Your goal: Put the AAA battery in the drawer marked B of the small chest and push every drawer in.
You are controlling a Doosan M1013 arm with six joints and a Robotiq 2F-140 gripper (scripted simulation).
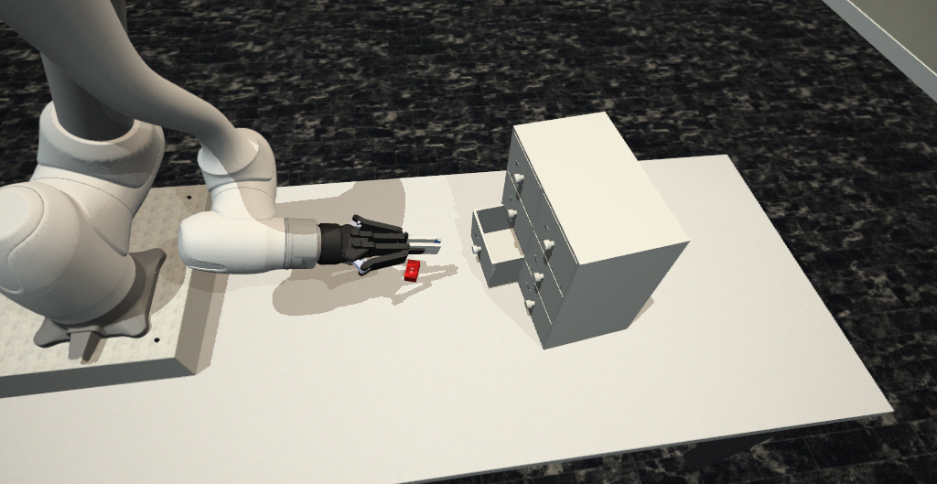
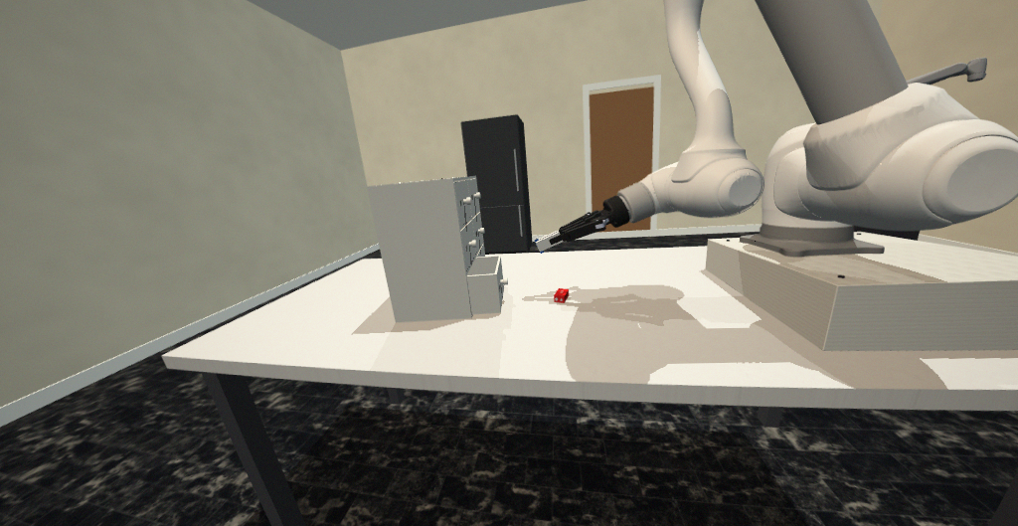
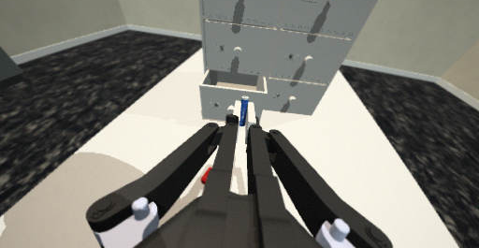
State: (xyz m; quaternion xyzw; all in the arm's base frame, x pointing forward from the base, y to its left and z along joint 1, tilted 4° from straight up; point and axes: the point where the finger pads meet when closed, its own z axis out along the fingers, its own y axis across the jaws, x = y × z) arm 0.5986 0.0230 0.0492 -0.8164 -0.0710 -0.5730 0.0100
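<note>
Now: the red block 20 mm behind my hand, 40 mm to the left of it and 140 mm below it. Round my hand: blue AAA battery 30 mm ahead, 10 mm below.
</note>
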